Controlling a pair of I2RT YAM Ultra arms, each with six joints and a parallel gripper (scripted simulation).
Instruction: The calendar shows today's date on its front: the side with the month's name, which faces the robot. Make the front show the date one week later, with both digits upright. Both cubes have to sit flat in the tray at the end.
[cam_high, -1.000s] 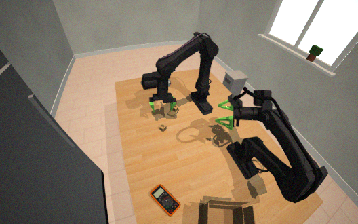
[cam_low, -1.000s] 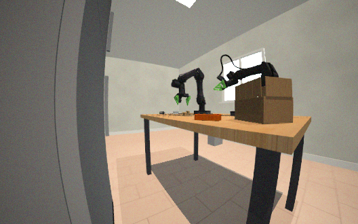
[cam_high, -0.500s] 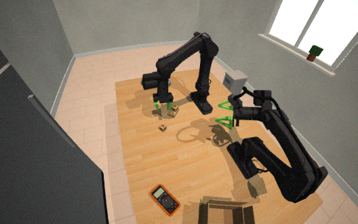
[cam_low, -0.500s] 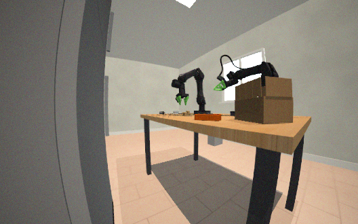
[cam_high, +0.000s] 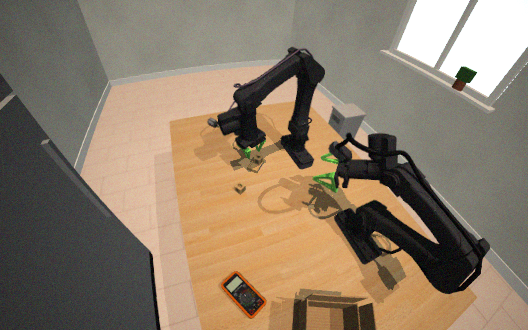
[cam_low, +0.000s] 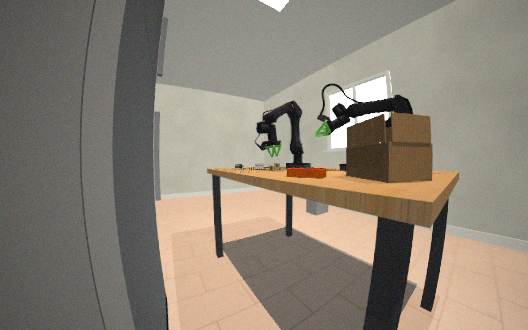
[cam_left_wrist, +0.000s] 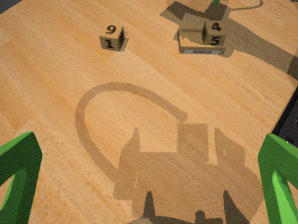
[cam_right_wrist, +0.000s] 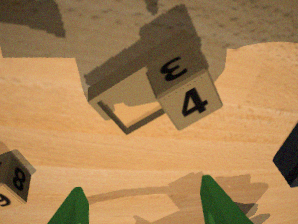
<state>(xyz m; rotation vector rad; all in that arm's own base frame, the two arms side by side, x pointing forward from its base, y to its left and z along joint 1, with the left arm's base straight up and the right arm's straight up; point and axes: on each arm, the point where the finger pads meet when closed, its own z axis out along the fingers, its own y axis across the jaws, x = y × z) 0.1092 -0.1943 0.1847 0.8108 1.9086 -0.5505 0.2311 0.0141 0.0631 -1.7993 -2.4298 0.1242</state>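
Observation:
The calendar tray lies 80 mm below my right hand, 20 mm behind it and 10 mm to the right of it. From my right hand the other things lie so: orange multimeter: 460 mm to the left, 210 mm ahead, 80 mm below; small dark object: 360 mm to the right, 80 mm below, 80 mm ahead.

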